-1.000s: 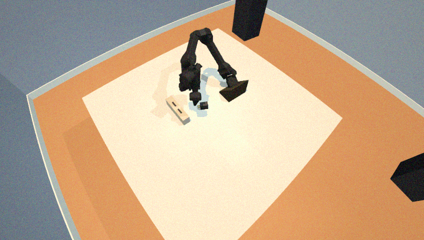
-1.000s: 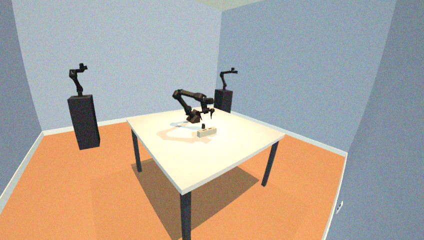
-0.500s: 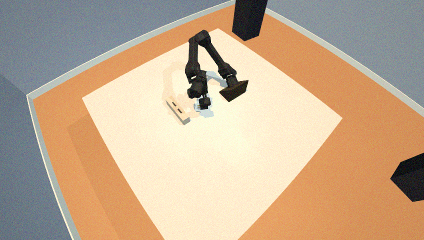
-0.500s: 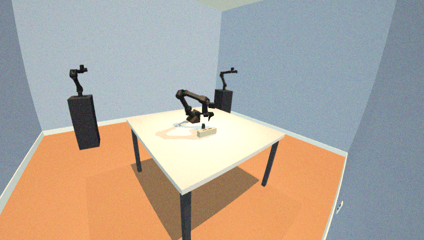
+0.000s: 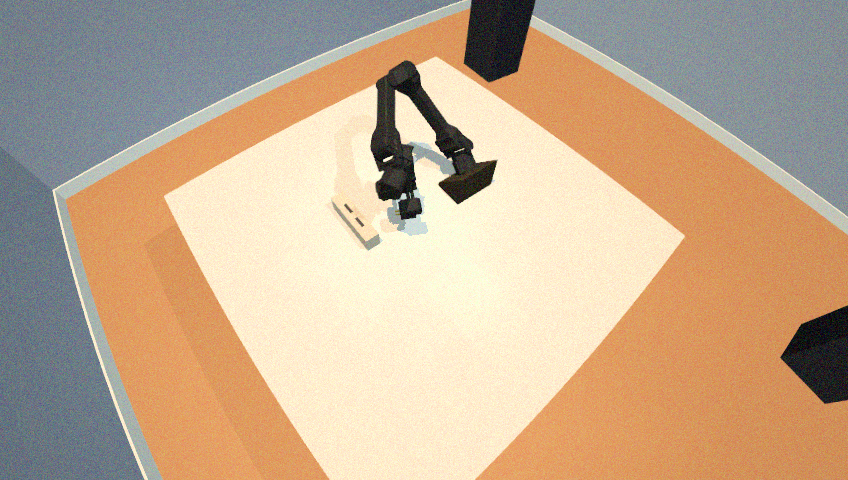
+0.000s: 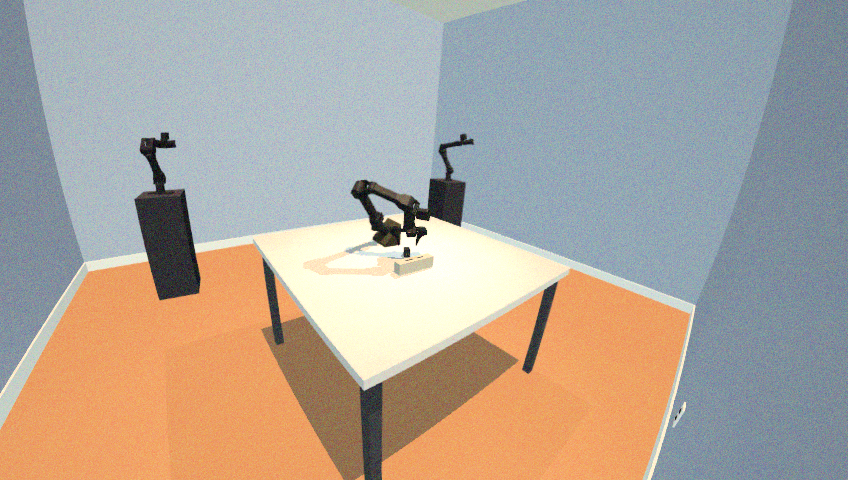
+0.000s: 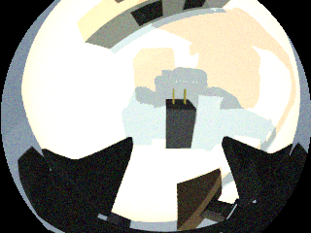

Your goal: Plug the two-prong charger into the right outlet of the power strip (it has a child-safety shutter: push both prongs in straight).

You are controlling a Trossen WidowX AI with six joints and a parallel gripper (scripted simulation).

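The charger lies 20 mm ahead of my gripper tip, 10 mm to the right of it and 40 mm below it.
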